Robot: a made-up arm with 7 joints. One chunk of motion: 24 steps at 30 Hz.
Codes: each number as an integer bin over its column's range. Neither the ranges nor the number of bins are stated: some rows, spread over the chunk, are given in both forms.
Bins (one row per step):
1: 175 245 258 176 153 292 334
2: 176 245 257 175 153 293 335
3: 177 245 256 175 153 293 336
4: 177 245 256 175 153 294 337
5: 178 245 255 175 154 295 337
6: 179 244 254 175 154 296 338
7: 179 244 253 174 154 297 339
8: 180 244 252 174 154 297 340
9: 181 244 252 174 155 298 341
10: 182 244 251 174 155 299 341
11: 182 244 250 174 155 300 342
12: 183 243 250 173 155 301 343
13: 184 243 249 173 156 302 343
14: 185 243 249 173 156 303 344
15: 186 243 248 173 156 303 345
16: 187 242 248 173 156 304 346
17: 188 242 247 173 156 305 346
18: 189 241 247 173 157 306 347
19: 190 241 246 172 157 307 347
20: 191 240 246 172 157 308 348
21: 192 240 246 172 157 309 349
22: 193 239 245 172 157 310 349
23: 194 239 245 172 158 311 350
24: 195 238 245 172 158 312 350
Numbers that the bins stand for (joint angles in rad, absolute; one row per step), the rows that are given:
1: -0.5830 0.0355 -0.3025 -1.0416 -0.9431 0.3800 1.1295
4: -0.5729 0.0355 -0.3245 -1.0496 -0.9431 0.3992 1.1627
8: -0.5577 0.0250 -0.3685 -1.0575 -0.9360 0.4279 1.1959
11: -0.5475 0.0250 -0.3905 -1.0575 -0.9289 0.4567 1.2181
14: -0.5323 0.0146 -0.4015 -1.0655 -0.9218 0.4855 1.2403
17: -0.5171 0.0042 -0.4235 -1.0655 -0.9218 0.5047 1.2624
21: -0.4968 -0.0167 -0.4345 -1.0734 -0.9147 0.5430 1.2956
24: -0.4816 -0.0375 -0.4455 -1.0734 -0.9076 0.5718 1.3067
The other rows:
2: -0.5779 0.0355 -0.3135 -1.0496 -0.9431 0.3896 1.1406
3: -0.5729 0.0355 -0.3245 -1.0496 -0.9431 0.3896 1.1516
5: -0.5678 0.0355 -0.3355 -1.0496 -0.9360 0.4088 1.1627
6: -0.5627 0.0250 -0.3465 -1.0496 -0.9360 0.4184 1.1738
7: -0.5627 0.0250 -0.3575 -1.0575 -0.9360 0.4279 1.1849
9: -0.5526 0.0250 -0.3685 -1.0575 -0.9289 0.4375 1.2070
10: -0.5475 0.0250 -0.3795 -1.0575 -0.9289 0.4471 1.2070
12: -0.5425 0.0146 -0.3905 -1.0655 -0.9289 0.4663 1.2292
13: -0.5374 0.0146 -0.4015 -1.0655 -0.9218 0.4759 1.2292
15: -0.5273 0.0146 -0.4125 -1.0655 -0.9218 0.4855 1.2513
16: -0.5222 0.0042 -0.4125 -1.0655 -0.9218 0.4951 1.2624
18: -0.5121 -0.0062 -0.4235 -1.0655 -0.9147 0.5142 1.2735
19: -0.5070 -0.0062 -0.4345 -1.0734 -0.9147 0.5238 1.2735
20: -0.5019 -0.0167 -0.4345 -1.0734 -0.9147 0.5334 1.2846
22: -0.4918 -0.0271 -0.4455 -1.0734 -0.9147 0.5526 1.2956
23: -0.4867 -0.0271 -0.4455 -1.0734 -0.9076 0.5622 1.3067

